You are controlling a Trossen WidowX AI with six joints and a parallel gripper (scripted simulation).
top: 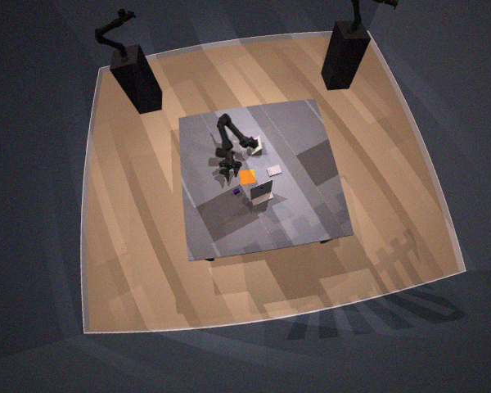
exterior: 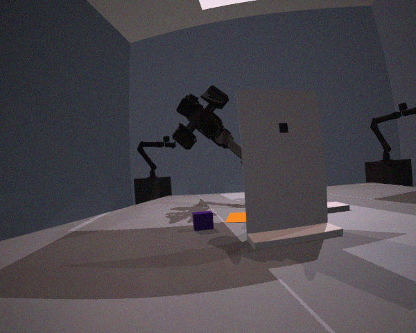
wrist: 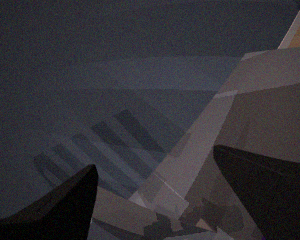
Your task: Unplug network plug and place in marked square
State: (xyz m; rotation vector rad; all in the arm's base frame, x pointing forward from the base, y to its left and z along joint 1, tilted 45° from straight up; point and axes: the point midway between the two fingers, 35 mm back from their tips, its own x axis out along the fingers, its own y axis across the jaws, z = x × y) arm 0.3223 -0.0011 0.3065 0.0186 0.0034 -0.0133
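Right now my gripper tip is 7 cm short of the upright panel, 20 cm to the right of it and 15 cm above it. The rest, counted from my gripper tip: flat pale tile 13 cm behind, 34 cm to the left, 27 cm below; purple cube 1 cm to the left, 26 cm below.
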